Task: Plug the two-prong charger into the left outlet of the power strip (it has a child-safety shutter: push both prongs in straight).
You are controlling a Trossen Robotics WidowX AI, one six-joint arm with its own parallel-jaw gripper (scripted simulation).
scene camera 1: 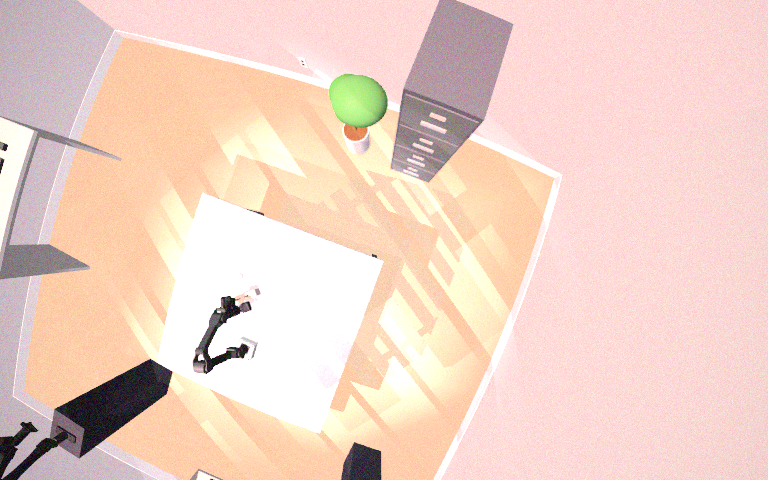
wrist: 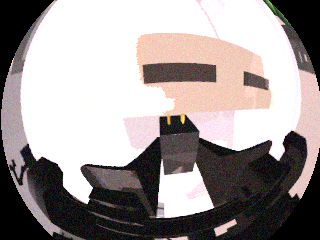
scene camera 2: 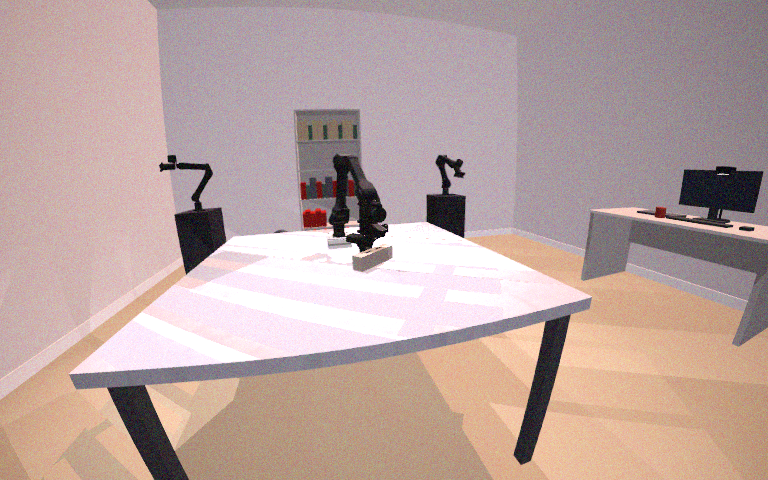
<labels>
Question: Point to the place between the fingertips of the gripper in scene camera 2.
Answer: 366, 254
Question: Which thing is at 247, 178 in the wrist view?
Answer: The gripper.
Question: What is the gripper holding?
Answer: A dark two-prong charger.
</labels>
